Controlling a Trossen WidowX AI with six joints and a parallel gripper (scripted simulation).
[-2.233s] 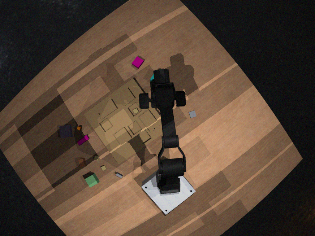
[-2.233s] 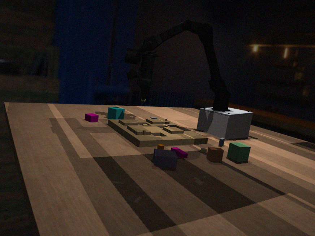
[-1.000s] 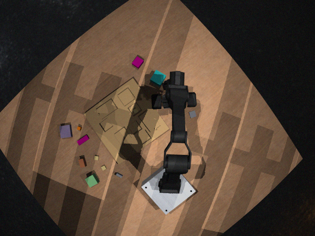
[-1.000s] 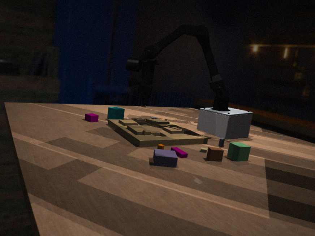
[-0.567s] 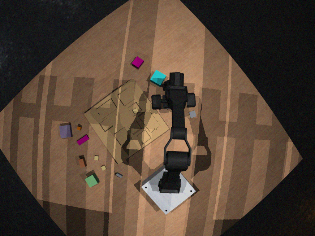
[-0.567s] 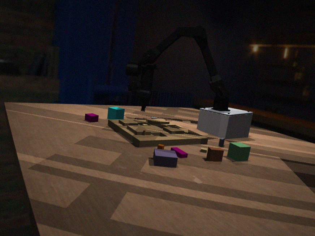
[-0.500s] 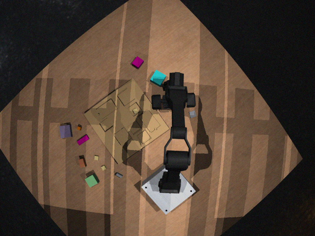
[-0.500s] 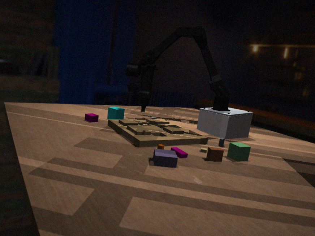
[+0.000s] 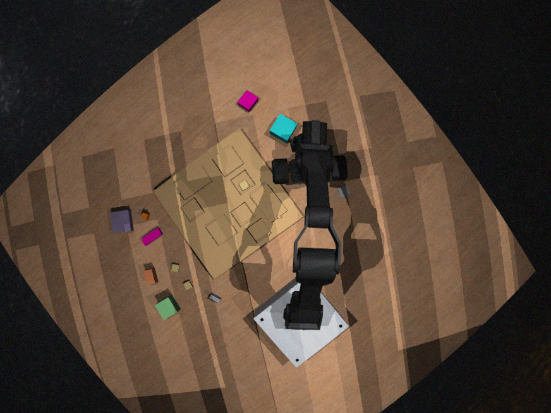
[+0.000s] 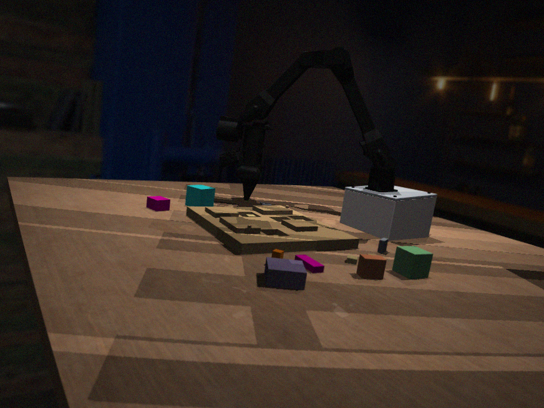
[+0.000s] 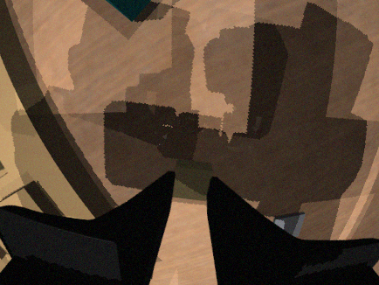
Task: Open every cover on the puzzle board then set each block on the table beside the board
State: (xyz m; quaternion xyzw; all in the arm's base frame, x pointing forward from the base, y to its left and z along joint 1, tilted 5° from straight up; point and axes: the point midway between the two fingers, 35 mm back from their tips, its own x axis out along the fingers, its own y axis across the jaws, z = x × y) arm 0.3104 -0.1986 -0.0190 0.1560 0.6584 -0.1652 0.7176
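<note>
The tan puzzle board is 40 mm ahead of my gripper tip, 210 mm to the left of it and 10 mm below it. Also, from my gripper tip: teal cube 130 mm ahead; magenta cube 250 mm ahead, 40 mm to the left, 10 mm below; grey tile 90 mm behind, 60 mm to the right, 20 mm below.
</note>
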